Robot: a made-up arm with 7 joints. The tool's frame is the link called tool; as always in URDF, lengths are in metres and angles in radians.
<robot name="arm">
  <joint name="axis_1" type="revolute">
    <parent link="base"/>
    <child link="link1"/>
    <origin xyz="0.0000 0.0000 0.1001" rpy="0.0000 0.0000 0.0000"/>
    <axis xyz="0 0 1"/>
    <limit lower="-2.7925" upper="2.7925"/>
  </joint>
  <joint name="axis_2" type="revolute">
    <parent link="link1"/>
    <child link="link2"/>
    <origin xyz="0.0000 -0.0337 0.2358" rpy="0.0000 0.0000 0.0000"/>
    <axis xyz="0 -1 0"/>
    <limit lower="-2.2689" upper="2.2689"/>
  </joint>
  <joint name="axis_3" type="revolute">
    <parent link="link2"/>
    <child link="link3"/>
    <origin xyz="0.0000 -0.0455 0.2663" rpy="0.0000 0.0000 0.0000"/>
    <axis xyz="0 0 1"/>
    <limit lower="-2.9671" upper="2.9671"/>
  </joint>
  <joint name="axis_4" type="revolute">
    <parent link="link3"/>
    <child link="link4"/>
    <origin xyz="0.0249 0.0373 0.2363" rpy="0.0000 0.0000 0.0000"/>
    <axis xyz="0 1 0"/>
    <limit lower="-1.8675" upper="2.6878"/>
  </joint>
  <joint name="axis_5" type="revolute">
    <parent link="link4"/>
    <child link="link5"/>
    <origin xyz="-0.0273 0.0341 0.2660" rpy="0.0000 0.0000 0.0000"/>
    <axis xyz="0 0 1"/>
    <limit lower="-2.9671" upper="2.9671"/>
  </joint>
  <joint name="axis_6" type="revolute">
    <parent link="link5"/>
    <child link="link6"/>
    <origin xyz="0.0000 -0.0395 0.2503" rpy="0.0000 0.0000 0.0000"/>
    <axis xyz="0 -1 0"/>
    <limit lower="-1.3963" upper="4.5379"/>
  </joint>
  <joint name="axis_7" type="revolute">
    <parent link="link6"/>
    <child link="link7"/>
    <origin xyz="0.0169 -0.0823 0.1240" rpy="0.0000 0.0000 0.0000"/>
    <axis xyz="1 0 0"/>
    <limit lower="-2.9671" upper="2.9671"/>
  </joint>
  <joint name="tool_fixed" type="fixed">
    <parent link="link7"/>
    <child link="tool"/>
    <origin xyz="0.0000 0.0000 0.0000" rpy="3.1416 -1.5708 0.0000"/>
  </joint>
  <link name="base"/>
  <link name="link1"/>
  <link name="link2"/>
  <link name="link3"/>
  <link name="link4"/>
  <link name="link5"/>
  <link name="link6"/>
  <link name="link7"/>
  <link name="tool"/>
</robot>
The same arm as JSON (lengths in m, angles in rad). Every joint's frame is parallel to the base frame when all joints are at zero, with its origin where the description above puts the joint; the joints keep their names.
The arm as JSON. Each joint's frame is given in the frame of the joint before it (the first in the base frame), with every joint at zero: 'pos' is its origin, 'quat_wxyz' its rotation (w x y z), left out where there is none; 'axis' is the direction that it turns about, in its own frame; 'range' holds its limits. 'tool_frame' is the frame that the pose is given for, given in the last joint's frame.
{
  "length_unit": "m",
  "angle_unit": "rad",
  "joints": [
    {
      "joint": "axis_1",
      "pos": [
        0.0,
        0.0,
        0.1001
      ],
      "axis": "+z",
      "range": [
        -2.7925,
        2.7925
      ]
    },
    {
      "joint": "axis_2",
      "pos": [
        0.0,
        -0.0337,
        0.2358
      ],
      "axis": "-y",
      "range": [
        -2.2689,
        2.2689
      ]
    },
    {
      "joint": "axis_3",
      "pos": [
        0.0,
        -0.0455,
        0.2663
      ],
      "axis": "+z",
      "range": [
        -2.9671,
        2.9671
      ]
    },
    {
      "joint": "axis_4",
      "pos": [
        0.0249,
        0.0373,
        0.2363
      ],
      "axis": "+y",
      "range": [
        -1.8675,
        2.6878
      ]
    },
    {
      "joint": "axis_5",
      "pos": [
        -0.0273,
        0.0341,
        0.266
      ],
      "axis": "+z",
      "range": [
        -2.9671,
        2.9671
      ]
    },
    {
      "joint": "axis_6",
      "pos": [
        0.0,
        -0.0395,
        0.2503
      ],
      "axis": "-y",
      "range": [
        -1.3963,
        4.5379
      ]
    },
    {
      "joint": "axis_7",
      "pos": [
        0.0169,
        -0.0823,
        0.124
      ],
      "axis": "+x",
      "range": [
        -2.9671,
        2.9671
      ]
    }
  ],
  "tool_frame": {
    "pos": [
      0.0,
      0.0,
      0.0
    ],
    "quat_wxyz": [
      0.000003,
      -0.707106,
      -0.000003,
      -0.707108
    ]
  }
}

